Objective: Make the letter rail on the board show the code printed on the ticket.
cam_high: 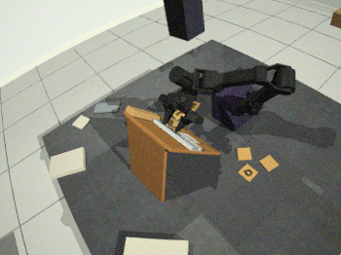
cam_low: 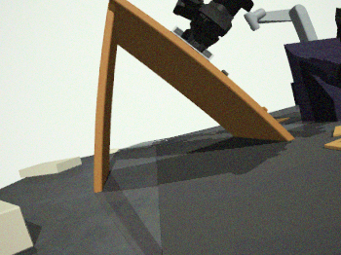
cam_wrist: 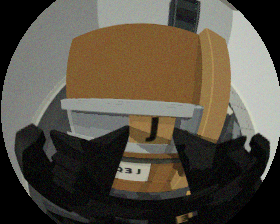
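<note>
Right now the white ticket is 8 cm below my gripper tip, 6 cm behind it and 3 cm to the left of it. From my gripper tip the other things lie so: cream block 37 cm ahead, 35 cm to the right, 16 cm below; then small cream card 54 cm to the right, 19 cm ahead, 17 cm below; then grey card 51 cm to the right, 17 cm below, 2 cm ahead.
</note>
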